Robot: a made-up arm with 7 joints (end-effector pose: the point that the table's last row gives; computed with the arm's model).
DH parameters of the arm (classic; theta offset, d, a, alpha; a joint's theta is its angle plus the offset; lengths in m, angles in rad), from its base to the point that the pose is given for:
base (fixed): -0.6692 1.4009 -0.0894 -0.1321
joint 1: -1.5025 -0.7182 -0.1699 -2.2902
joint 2: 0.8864 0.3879 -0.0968 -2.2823
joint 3: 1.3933 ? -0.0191 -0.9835
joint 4: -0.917 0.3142 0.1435 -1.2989
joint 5: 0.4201 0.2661 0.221 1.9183
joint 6: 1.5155 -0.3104 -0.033 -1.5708
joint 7: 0 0.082 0.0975 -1.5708
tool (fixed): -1.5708 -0.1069 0 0
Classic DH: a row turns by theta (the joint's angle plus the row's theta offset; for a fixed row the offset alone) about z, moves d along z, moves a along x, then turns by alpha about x.
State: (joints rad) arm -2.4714 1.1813 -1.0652 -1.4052 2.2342 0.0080 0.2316
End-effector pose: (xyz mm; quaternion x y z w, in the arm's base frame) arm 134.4 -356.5 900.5 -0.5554 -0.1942 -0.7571 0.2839
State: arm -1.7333 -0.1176 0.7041 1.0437 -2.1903 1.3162 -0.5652
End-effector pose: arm 238.5 -946.3 812.7 -0.0769 -0.2934 0.5727 0.7616
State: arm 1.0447 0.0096 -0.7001 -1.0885 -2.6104 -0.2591 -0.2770
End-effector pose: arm -593.8 326.7 911.9 0.5675 -0.1576 -0.7991 0.1204
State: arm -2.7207 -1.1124 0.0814 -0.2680 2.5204 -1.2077 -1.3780
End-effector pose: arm -79.9 -770.6 692.8 0.2016 -0.6107 0.1820 0.7438
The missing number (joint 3, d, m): 0.1167
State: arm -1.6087 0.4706 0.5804 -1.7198 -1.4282 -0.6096 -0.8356
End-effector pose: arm 531.0 -569.4 642.5 0.5907 0.4201 0.6099 0.3203
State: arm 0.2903 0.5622 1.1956 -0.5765 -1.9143 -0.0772 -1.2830
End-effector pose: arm 321.0 666.3 818.1 -0.2714 0.1410 -0.8104 0.4997
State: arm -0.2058 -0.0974 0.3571 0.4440 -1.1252 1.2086 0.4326
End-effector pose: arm 377.2 97.5 992.6 0.3443 0.0573 -0.9338 0.0788
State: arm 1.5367 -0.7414 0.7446 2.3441 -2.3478 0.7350 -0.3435
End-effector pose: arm -672.9 536.0 -71.6 -0.8396 -0.3570 -0.2095 0.3518
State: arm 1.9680 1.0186 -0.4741 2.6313 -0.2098 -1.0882 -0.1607
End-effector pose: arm -29.3 848.0 776.6 -0.4533 -0.8014 -0.2142 0.3262
